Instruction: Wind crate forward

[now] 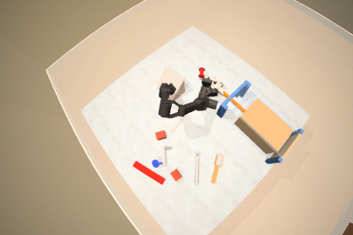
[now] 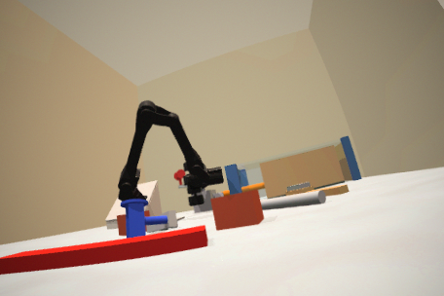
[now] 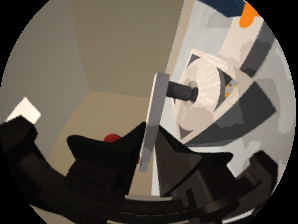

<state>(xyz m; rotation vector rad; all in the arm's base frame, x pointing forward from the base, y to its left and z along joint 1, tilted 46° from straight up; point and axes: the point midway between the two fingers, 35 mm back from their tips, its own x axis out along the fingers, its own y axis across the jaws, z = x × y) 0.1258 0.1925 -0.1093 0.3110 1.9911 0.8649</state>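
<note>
Right now the winch handle is 20 mm to the right of my gripper tip and 10 mm above it. Also, from my gripper tip: grey winch 30 mm ahead, 10 mm to the left, 90 mm below; then red knob 30 mm behind, 40 mm to the right, 40 mm above; then blue frame post 200 mm ahead, 40 mm to the left, 20 mm below.
</note>
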